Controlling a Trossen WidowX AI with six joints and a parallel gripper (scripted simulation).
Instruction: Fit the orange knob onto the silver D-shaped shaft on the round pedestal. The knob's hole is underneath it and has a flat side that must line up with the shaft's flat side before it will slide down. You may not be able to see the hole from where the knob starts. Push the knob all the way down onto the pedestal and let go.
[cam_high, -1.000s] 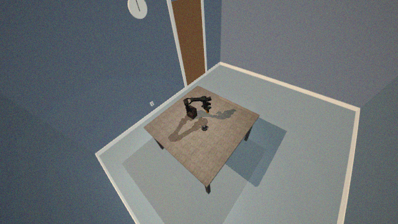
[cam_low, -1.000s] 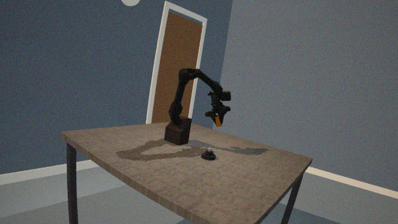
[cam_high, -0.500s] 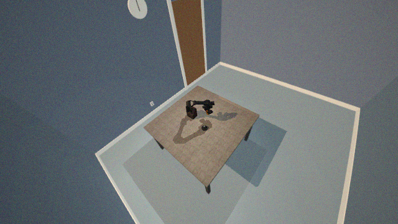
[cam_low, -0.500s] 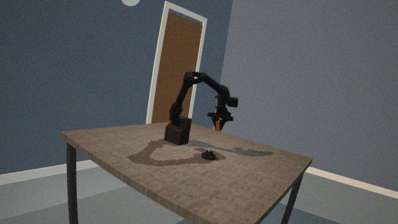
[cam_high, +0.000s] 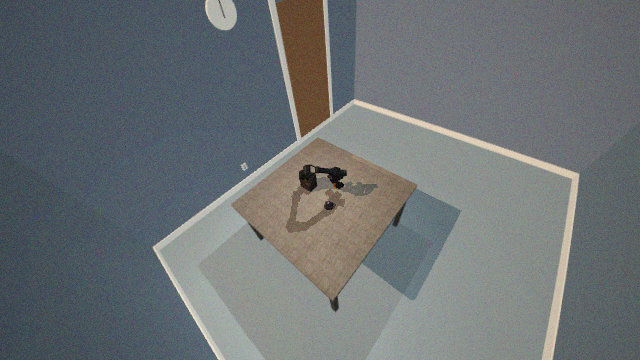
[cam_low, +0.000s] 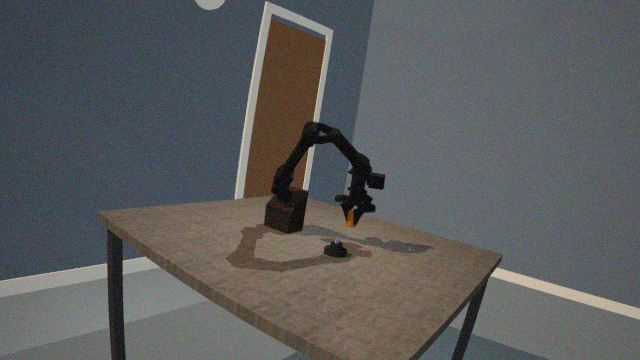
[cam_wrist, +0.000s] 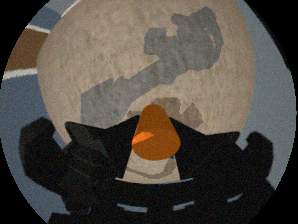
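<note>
The dark round pedestal is 17 cm to the right of my gripper tip, 7 cm ahead of it and 5 cm below it. The rest, counted from my gripper tip: orange knob 3 cm above.
</note>
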